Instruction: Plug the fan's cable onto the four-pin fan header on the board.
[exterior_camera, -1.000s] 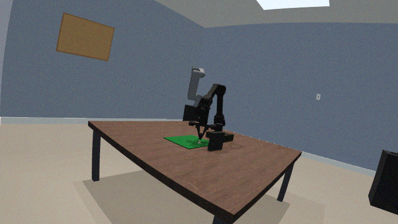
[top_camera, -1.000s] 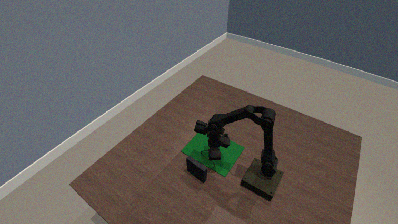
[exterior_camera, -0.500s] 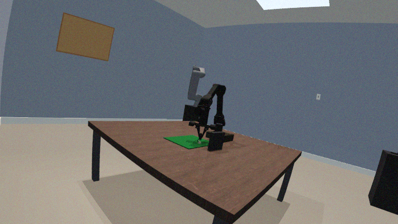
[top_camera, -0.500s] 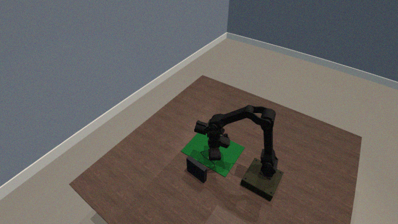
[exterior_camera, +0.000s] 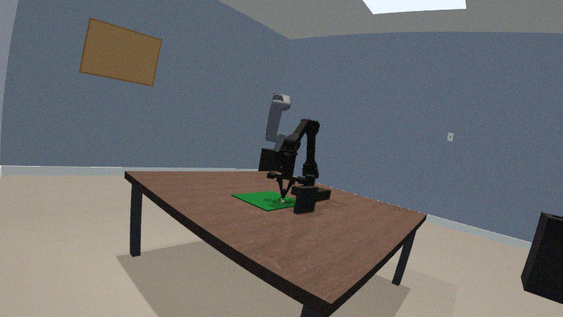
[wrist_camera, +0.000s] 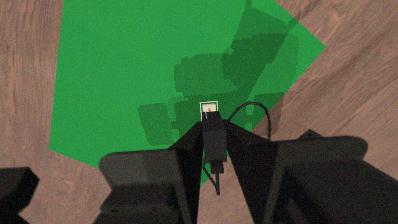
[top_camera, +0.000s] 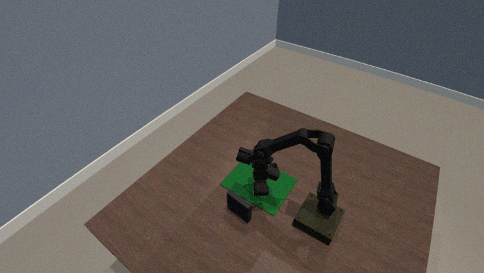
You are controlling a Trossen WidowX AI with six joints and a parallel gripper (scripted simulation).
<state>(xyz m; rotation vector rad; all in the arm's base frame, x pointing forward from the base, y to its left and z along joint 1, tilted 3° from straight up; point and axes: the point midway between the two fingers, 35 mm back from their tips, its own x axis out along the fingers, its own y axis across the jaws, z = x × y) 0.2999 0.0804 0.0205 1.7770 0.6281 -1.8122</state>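
My gripper tip is 10 mm short of the dark fan plug and 10 mm below it. Round my gripper tip: white four-pin fan header 10 mm ahead, 40 mm below; green board 30 mm ahead, 50 mm to the right, 50 mm below; black fan 140 mm to the left, 20 mm above.
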